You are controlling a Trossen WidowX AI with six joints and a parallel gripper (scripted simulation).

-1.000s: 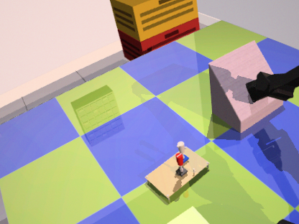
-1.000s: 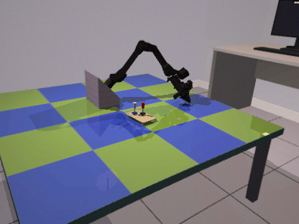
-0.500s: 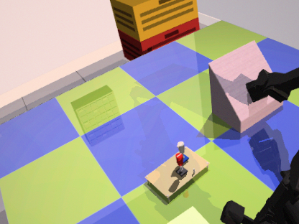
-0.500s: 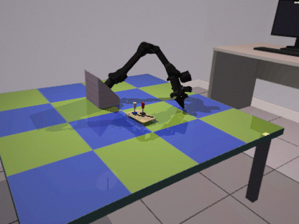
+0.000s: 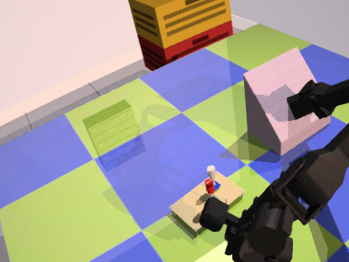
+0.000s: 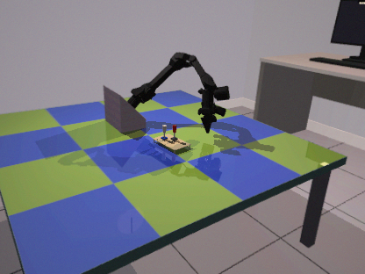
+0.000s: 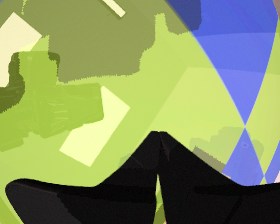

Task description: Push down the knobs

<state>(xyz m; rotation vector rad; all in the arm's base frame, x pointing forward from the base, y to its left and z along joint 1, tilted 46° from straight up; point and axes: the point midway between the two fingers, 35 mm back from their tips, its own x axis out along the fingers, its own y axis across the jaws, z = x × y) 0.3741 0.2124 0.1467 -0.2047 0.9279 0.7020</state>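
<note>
My gripper tip is now 50 mm past the red knob, 150 mm to the left of it and 30 mm below it.
</note>
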